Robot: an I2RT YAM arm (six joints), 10 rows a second.
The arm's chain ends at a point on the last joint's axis. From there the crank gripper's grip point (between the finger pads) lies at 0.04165 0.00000 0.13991 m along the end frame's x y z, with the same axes.
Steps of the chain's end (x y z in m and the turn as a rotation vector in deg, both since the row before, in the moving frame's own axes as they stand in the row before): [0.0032, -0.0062, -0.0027, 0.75, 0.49, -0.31]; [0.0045, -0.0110, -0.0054, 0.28, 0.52, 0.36]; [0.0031, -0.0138, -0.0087, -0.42, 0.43, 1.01]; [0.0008, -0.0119, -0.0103, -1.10, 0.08, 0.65]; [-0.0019, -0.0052, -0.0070, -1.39, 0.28, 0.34]
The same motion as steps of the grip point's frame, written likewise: [0.0044, -0.0083, -0.0031, 0.75, 0.49, -0.31]; [0.0058, -0.0114, -0.0058, 0.28, 0.52, 0.36]; [0.0041, -0.0120, -0.0090, -0.42, 0.43, 1.01]; [0.0010, -0.0087, -0.0104, -1.10, 0.08, 0.65]; [-0.0012, -0.0016, -0.0072, -1.39, 0.28, 0.34]
